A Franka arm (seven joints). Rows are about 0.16 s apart.
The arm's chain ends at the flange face. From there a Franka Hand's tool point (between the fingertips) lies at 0.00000 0.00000 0.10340 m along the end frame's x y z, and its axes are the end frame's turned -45 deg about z.
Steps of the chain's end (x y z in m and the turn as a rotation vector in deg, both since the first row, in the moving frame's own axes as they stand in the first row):
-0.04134, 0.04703, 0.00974, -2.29, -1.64, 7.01
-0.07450, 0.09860, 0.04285, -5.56, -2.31, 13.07
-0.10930, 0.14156, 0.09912, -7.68, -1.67, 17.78
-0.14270, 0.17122, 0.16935, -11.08, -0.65, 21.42
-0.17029, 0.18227, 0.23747, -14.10, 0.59, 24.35
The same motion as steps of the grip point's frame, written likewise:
-0.06754, 0.00454, 0.00962, -0.46, -2.78, 7.01
-0.13281, 0.02001, 0.04228, -2.30, -5.56, 13.07
-0.19027, 0.02850, 0.09816, -4.25, -6.61, 17.78
-0.23896, 0.03033, 0.16744, -7.38, -8.29, 21.42
-0.26976, 0.02288, 0.23440, -10.39, -9.55, 24.35

